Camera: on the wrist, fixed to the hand. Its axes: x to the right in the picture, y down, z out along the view.
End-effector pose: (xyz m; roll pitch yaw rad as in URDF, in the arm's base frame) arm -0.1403 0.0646 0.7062 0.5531 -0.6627 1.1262
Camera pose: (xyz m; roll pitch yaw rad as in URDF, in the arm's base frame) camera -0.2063 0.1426 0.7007 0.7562 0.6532 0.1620
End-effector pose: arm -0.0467 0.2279 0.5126 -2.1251 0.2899 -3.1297
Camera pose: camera -0.0721 0.3244 0.4901 -2.3964 -1.2048 -2.3756
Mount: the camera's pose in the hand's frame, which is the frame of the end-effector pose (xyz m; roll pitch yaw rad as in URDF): 0.0297 0.0634 -0.0746 -0.1153 0.3067 -1.5886
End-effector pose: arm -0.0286 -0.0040 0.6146 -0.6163 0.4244 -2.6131
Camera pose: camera -0.0130 -0.0048 0.5135 -0.5484 -0.2885 2.2142
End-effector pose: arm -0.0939 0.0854 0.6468 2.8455 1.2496 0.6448
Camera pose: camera 0.0051 0.1112 0.6470 -2.0020 -0.0195 2.2108
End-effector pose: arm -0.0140 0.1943 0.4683 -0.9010 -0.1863 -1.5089
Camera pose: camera -0.0302 0.1462 0.3794 0.1246 -0.5788 3.0592
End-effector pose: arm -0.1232 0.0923 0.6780 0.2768 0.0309 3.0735
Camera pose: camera -0.1567 0.0130 0.6227 -0.1581 0.5825 1.4620
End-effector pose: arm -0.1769 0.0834 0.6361 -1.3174 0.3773 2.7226
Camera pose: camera -0.1523 0.1341 0.5507 -0.7331 -0.9169 1.6606
